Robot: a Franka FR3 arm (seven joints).
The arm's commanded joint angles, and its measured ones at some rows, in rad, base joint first. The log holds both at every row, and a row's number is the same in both.
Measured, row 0:
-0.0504 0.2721 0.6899 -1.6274 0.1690 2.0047 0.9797
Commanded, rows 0 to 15:
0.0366 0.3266 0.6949 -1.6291 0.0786 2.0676 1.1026
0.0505 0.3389 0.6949 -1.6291 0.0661 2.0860 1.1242
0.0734 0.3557 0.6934 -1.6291 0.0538 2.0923 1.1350
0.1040 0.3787 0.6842 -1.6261 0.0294 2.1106 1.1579
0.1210 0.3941 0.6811 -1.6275 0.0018 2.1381 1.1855
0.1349 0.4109 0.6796 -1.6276 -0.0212 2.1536 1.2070
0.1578 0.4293 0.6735 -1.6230 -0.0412 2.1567 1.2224
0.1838 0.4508 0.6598 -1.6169 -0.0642 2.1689 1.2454
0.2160 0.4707 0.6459 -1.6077 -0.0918 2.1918 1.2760
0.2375 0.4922 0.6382 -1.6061 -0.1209 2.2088 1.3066
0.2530 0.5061 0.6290 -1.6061 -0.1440 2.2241 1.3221
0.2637 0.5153 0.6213 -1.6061 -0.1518 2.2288 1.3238
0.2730 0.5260 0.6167 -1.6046 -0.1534 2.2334 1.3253
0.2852 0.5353 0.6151 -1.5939 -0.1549 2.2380 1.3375
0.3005 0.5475 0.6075 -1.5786 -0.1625 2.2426 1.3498
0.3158 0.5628 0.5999 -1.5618 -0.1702 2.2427 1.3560
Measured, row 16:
0.2785 0.5195 0.6160 -1.6216 -0.1289 2.2313 1.3091
